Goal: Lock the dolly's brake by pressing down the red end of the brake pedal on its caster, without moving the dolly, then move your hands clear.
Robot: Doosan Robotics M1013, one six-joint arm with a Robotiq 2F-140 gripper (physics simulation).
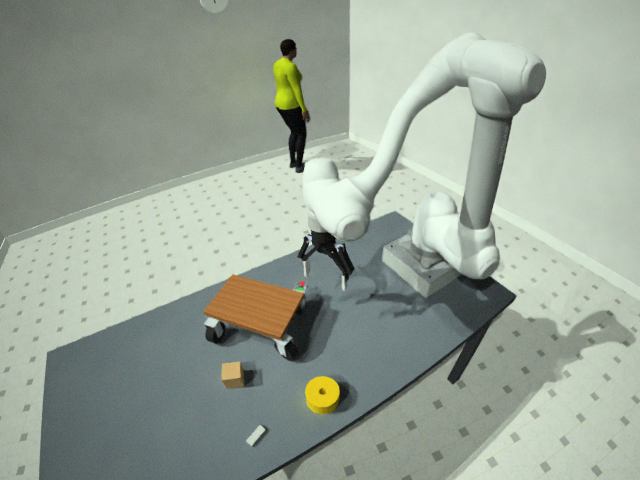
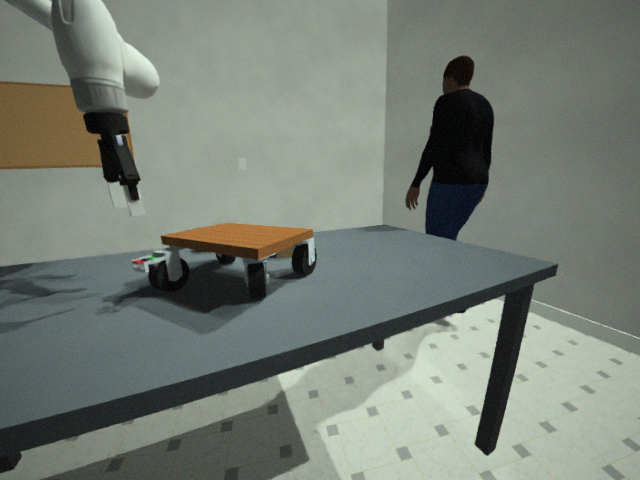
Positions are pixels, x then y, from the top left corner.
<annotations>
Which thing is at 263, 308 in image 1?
A dolly.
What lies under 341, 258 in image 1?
My gripper.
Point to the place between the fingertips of my gripper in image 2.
128, 211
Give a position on a yellow disc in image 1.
At 322, 393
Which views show the dolly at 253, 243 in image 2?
Image 1 and image 2: all of them.
</annotations>
